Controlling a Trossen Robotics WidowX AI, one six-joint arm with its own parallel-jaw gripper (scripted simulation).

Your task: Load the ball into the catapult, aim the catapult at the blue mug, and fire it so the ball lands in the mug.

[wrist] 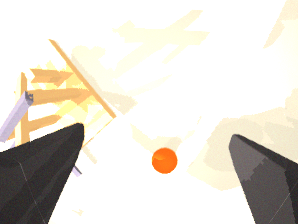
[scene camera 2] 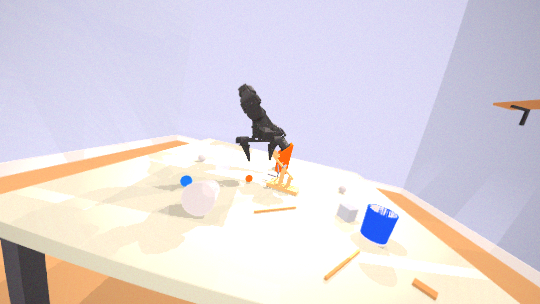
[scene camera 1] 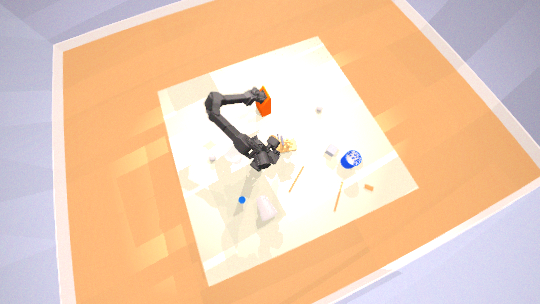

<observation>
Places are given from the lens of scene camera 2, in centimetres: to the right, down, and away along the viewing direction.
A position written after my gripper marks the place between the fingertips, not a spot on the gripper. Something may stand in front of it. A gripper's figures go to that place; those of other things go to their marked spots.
my gripper (scene camera 2: 259, 161): -4, 4, 76
blue mug (scene camera 2: 378, 223): 33, 22, 54
white vessel (scene camera 2: 198, 198): -23, 15, 58
</observation>
